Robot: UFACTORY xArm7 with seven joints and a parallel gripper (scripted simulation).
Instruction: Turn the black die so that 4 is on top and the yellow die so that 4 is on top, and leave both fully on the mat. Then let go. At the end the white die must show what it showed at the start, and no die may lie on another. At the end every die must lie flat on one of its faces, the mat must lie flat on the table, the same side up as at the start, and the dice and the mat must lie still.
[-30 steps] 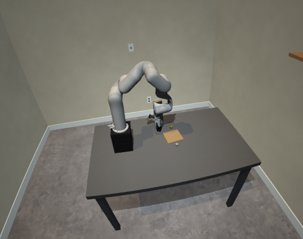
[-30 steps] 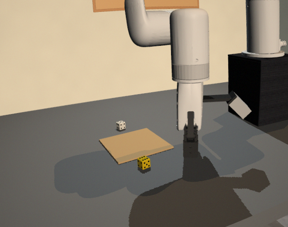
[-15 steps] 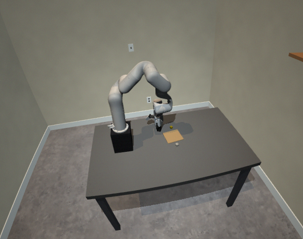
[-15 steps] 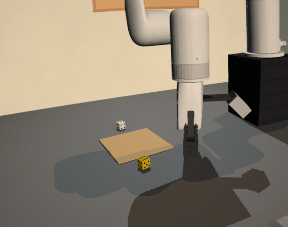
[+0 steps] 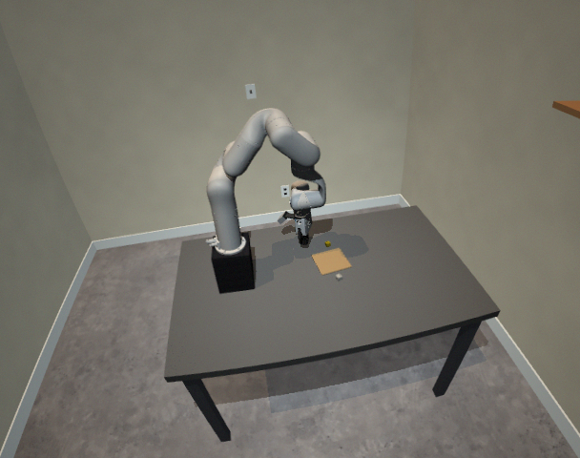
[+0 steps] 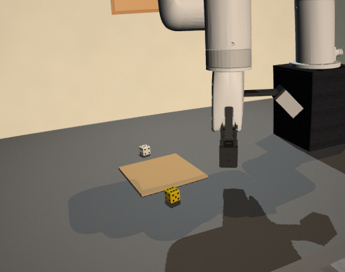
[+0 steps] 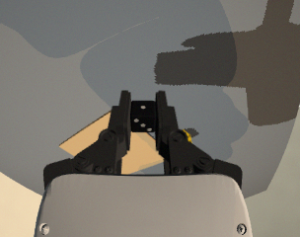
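The yellow die lies 11 cm ahead of my hand, 1 cm to the right of it and 6 cm below it. Also, from my hand: tan mat: 9 cm ahead, 12 cm to the right, 6 cm below; black die: 1 cm ahead, 1 cm below; white die: 8 cm ahead, 24 cm to the right, 6 cm below.
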